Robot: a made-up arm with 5 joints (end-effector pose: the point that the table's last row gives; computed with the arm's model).
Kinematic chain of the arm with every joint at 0, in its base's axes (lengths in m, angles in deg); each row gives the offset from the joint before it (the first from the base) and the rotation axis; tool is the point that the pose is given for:
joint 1: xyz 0 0 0.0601 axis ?
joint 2: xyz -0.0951 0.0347 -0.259 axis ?
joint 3: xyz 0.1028 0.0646 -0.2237 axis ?
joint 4: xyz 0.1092 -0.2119 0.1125 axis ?
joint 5: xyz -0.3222 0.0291 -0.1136 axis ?
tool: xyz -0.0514 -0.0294 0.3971
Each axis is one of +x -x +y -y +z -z.
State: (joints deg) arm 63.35 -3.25 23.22 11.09 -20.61
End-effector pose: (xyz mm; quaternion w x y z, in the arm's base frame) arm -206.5 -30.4 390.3 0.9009 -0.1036 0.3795 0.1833
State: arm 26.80 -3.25 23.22 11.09 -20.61
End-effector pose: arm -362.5 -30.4 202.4 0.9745 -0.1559 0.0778 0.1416
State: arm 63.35 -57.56 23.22 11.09 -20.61
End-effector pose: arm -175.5 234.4 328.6 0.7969 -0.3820 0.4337 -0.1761
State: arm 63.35 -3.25 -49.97 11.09 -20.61
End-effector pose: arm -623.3 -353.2 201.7 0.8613 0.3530 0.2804 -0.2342
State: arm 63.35 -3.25 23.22 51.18 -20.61
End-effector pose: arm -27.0 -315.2 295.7 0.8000 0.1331 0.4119 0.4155
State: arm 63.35 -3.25 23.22 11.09 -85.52
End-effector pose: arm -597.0 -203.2 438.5 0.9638 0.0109 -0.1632 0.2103
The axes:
joint 1: +y
joint 2: +z
joint 3: -x
joint 4: +z
joint 5: +y

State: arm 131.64 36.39 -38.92 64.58 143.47
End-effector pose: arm -667.9 189.8 613.0 0.3880 -0.2464 -0.4648 -0.7568
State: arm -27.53 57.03 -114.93 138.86 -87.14
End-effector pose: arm 499.4 877.2 -910.2 0.5049 -0.8176 0.2354 -0.1455
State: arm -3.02 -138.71 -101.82 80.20 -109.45
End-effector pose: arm 180.3 -347.0 -1240.5 0.3026 0.4016 0.8641 -0.0225
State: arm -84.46 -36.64 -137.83 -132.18 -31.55
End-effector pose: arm 586.4 -564.0 207.9 0.6045 0.7209 0.3363 -0.0412
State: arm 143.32 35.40 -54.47 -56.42 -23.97
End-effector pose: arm 34.6 -77.2 207.5 0.1577 -0.1259 0.9206 -0.3344
